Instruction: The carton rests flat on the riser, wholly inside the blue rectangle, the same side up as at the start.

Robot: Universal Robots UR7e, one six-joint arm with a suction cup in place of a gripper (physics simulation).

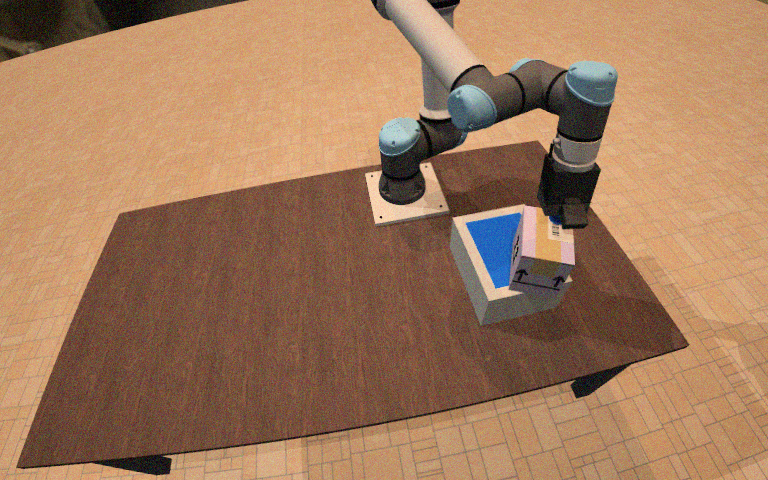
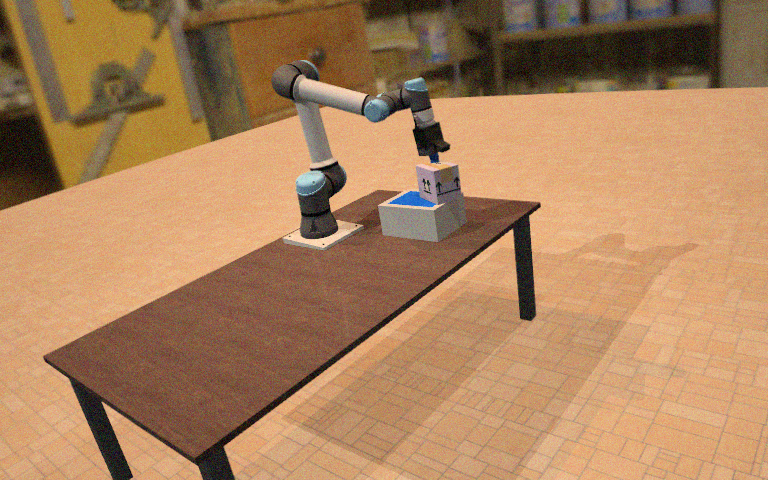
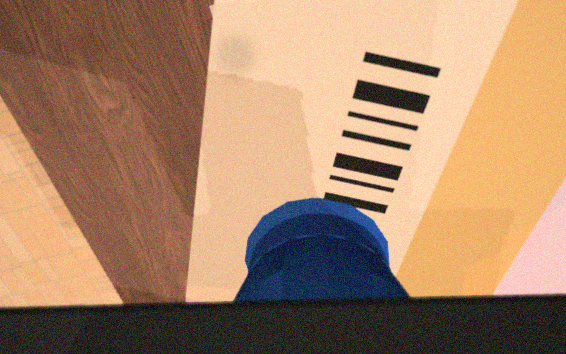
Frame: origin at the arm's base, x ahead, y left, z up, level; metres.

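Seen in the pictures: hand at its tool point: point(image 1: 556, 223) point(image 2: 435, 165) point(image 3: 311, 229); arm's base at its link origin: point(image 1: 402, 187) point(image 2: 319, 231).
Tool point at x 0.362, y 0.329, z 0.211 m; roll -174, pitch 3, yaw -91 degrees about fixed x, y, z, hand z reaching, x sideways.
Note:
Offsets run from my tool point to a thing's top centre. Level surfaces: height alone.
The carton @[dx +0.036, dy -0.031, dz +0.012 m] point(image 1: 544, 252) point(image 2: 438, 181) point(image 3: 257, 123) is a pink and tan box with a barcode label on top and arrow marks on its sides. It stands at the right end of the pale riser @[dx -0.028, dy -0.073, dz -0.111 m] point(image 1: 477, 281) point(image 2: 415, 221). It covers only part of the blue rectangle @[dx -0.028, dy -0.073, dz -0.111 m] point(image 1: 494, 243) point(image 2: 411, 199) and reaches the riser's right edge. My blue suction cup point(image 1: 557, 220) point(image 2: 433, 158) point(image 3: 317, 239) presses on the carton's top near its far right corner, beside the barcode.
The riser stands on a dark wooden table @[dz -0.232 m] point(image 1: 287, 286) point(image 2: 287, 310) near its right end. The arm's base plate point(image 1: 434, 205) point(image 2: 344, 230) is just left of the riser. The table's edge runs close to the riser's right side.

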